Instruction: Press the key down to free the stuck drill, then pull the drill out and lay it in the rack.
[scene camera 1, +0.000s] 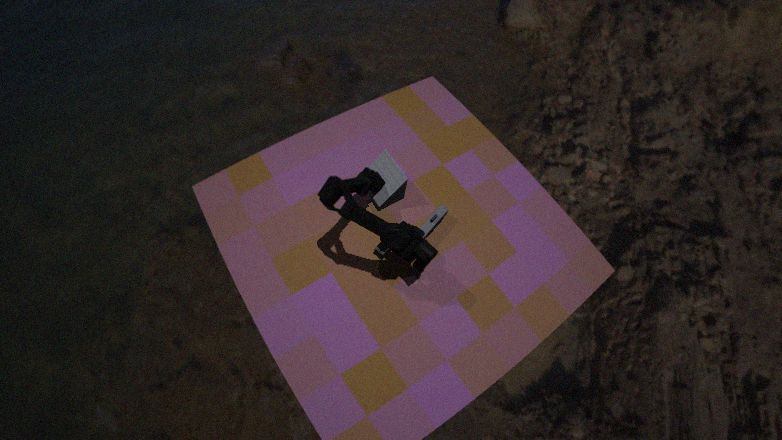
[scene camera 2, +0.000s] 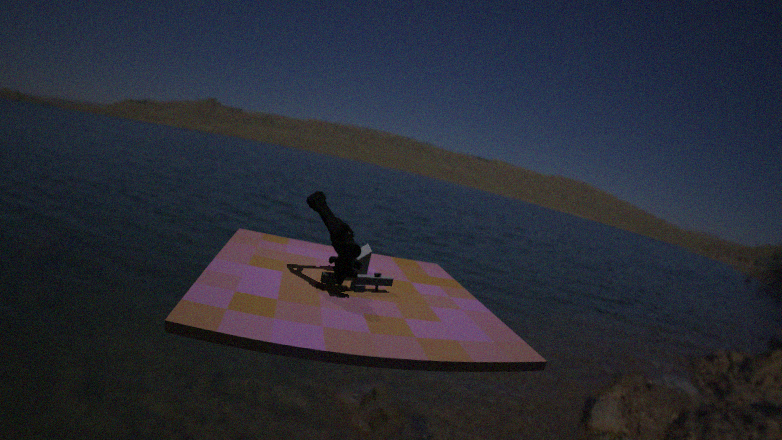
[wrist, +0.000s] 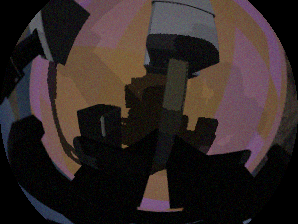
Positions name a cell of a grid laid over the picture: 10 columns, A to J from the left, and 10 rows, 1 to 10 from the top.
The gripper (wrist: F6) carries a drill (wrist: F4). Further things: a grey-green block (wrist: D6).
